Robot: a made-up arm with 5 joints.
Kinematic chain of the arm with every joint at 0, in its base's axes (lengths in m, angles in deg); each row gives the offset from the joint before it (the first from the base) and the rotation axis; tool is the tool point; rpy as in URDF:
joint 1: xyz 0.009 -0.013 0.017 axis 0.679 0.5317 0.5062
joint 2: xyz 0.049 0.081 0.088 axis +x
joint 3: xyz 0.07 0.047 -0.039 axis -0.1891 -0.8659 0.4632
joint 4: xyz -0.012 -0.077 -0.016 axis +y
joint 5: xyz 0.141 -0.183 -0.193 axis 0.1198 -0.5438 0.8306
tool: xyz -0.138 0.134 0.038 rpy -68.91 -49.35 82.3
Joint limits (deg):
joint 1: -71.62..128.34
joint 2: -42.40..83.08
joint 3: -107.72..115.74
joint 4: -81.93..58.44
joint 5: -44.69..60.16
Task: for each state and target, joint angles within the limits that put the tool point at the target. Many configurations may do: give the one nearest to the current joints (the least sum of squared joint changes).
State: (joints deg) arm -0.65 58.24 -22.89 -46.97 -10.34
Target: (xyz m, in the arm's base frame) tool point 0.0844 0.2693 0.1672
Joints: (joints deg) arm 51.04 83.08 -28.94 -14.68 -37.76
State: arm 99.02 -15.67 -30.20 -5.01 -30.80
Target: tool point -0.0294 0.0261 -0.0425
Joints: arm 94.50 -30.47 -33.02 -0.14 -9.86
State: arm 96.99 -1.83 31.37 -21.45 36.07
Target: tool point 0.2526 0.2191 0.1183
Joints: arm 98.28 -13.13 78.61 -53.19 3.12
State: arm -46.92 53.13 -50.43 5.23 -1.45
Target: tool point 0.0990 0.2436 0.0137
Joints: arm -17.40 83.08 -58.55 -28.22 -19.91
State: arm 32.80 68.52 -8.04 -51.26 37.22
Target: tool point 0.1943 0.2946 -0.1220
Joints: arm 24.98 69.61 3.07 -57.35 44.36
